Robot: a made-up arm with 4 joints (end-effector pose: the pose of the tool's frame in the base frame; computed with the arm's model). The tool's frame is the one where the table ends. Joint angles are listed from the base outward.
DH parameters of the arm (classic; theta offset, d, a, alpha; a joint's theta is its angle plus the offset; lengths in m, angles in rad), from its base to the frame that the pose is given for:
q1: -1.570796 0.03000 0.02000 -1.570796
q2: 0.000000 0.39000 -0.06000 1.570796
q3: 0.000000 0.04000 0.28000 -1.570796
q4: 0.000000 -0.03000 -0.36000 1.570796
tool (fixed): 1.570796 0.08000 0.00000 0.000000
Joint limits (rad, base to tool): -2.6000..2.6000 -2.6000..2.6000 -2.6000..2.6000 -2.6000..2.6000
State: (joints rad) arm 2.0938 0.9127 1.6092 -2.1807
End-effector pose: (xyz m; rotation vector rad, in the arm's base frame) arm -0.6187 0.5800 -0.1175 1.1303 -1.9351 1.3308
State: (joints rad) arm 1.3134 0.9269 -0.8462 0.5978
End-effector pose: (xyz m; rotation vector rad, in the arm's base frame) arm 0.3098 0.2799 0.2667 0.9929 0.9496 0.1774
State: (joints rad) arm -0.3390 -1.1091 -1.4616 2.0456
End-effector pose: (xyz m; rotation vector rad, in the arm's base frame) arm -0.0241 0.3104 0.1441 0.4956 -1.6197 -0.2443
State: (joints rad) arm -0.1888 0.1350 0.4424 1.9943
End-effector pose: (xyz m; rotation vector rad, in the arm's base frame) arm 0.4794 -0.5670 0.3077 2.1100 0.2305 0.2097
